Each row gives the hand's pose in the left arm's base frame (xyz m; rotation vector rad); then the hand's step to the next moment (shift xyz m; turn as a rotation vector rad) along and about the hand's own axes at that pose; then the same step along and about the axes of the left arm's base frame.
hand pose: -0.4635 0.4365 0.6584 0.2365 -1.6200 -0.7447
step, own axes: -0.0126 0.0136 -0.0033 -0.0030 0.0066 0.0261
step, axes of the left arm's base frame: 0.0092 0.0163 -0.0022 -0.0223 0.0153 0.0010
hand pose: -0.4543 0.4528 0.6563 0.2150 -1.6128 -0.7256
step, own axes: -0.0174 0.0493 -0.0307 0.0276 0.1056 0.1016
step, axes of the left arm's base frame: 0.0455 0.0377 0.0137 -0.0732 0.1012 0.0815
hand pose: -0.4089 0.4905 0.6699 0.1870 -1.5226 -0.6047
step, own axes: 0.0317 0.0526 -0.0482 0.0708 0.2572 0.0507
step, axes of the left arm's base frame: 0.0578 0.0169 0.0497 0.0115 0.1952 0.1884
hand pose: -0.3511 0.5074 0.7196 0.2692 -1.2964 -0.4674
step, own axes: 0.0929 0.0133 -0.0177 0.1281 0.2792 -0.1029
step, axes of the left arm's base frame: 0.0377 -0.0337 0.0810 0.1748 0.1769 0.2076
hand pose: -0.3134 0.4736 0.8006 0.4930 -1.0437 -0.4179
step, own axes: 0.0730 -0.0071 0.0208 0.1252 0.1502 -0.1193
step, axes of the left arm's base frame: 0.0132 -0.0496 0.0564 0.1760 0.0763 0.1252
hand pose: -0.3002 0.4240 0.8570 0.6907 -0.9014 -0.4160
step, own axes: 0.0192 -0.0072 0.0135 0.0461 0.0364 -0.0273
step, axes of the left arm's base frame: -0.0006 -0.0216 0.0117 0.0502 0.0085 0.0400
